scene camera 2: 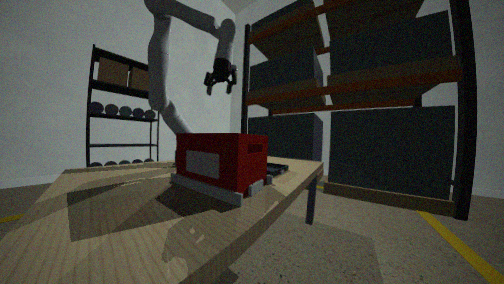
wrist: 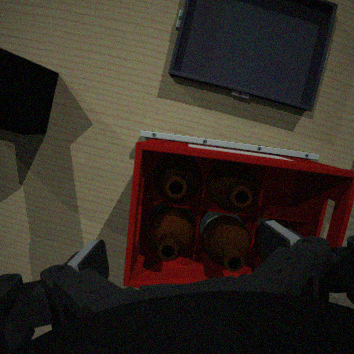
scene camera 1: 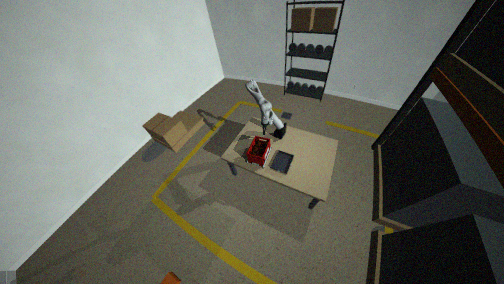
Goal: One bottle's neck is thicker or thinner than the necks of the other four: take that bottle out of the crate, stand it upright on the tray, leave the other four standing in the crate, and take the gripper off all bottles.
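Seen in the pictures: gripper, fingertip midpoint: (scene camera 2: 218, 94) (wrist: 183, 247) (scene camera 1: 264, 131); arm's base at its link origin: (scene camera 1: 280, 127).
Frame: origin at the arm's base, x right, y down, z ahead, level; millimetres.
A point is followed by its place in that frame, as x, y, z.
The red crate (scene camera 1: 256, 158) (scene camera 2: 251, 167) @[115, 54, 548] (wrist: 132, 215) @[119, -42, 278] stands on the table. In the wrist view, four brown bottles stand in it: back left (wrist: 176, 187) @[75, -30, 322], back middle (wrist: 242, 196) @[66, -29, 404], front left (wrist: 168, 250) @[158, -30, 332] and front middle (wrist: 234, 262) @[155, -29, 419]. A fifth, front right, is almost wholly hidden behind the right finger. The back right compartment shows no bottle. I cannot tell which neck differs in thickness. The dark tray (scene camera 1: 282, 162) @[-178, 128, 402] (scene camera 2: 278, 168) @[-246, 128, 470] (wrist: 250, 50) @[-156, 128, 394] lies beside the crate and holds no bottle. My gripper (scene camera 1: 264, 133) @[67, -213, 328] (scene camera 2: 219, 92) @[67, -213, 328] (wrist: 183, 247) @[67, -213, 328] is open and empty, well above the crate's rim.
The wooden table (scene camera 1: 312, 160) @[-485, 134, 237] (scene camera 2: 115, 235) @[411, 134, 496] (wrist: 90, 30) @[-128, 134, 113] carries the crate, the tray and the arm's black base (scene camera 1: 280, 132) @[-23, 13, 71] (wrist: 25, 95) @[8, 44, 70]. Large storage racks (scene camera 2: 460, 115) and a shelf unit (scene camera 2: 90, 110) stand away from the table. Cardboard boxes (scene camera 1: 167, 132) are on the floor.
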